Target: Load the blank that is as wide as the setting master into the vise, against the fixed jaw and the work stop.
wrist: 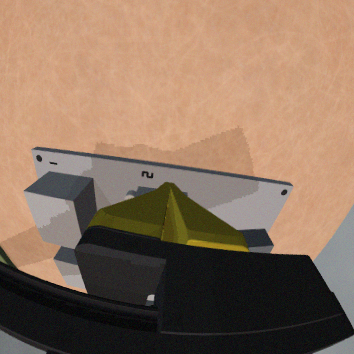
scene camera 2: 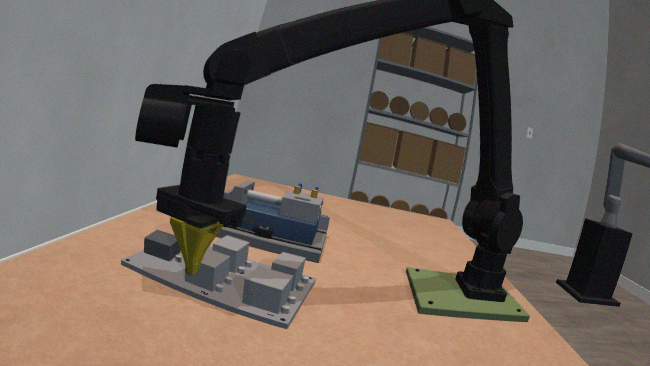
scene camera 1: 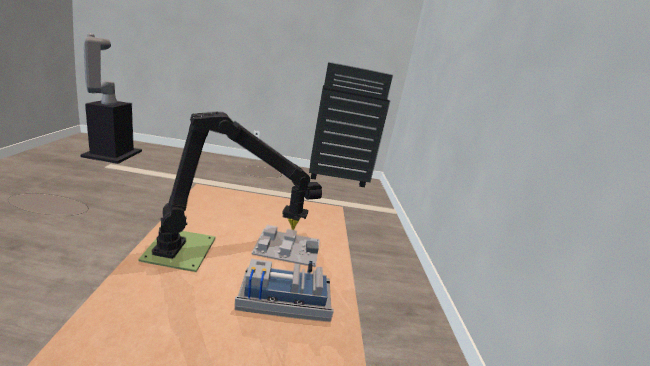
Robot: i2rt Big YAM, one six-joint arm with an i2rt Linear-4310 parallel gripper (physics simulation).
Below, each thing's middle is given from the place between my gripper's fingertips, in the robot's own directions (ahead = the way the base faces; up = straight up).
Now: hand 10 mm past the tray plate (scene camera 2: 169, 273), 90 mm to the left of it and 30 mm above it. Round my hand: setting master (scene camera 2: 160, 244) (90 mm ahead, 90 mm to the right, 10 mm below).
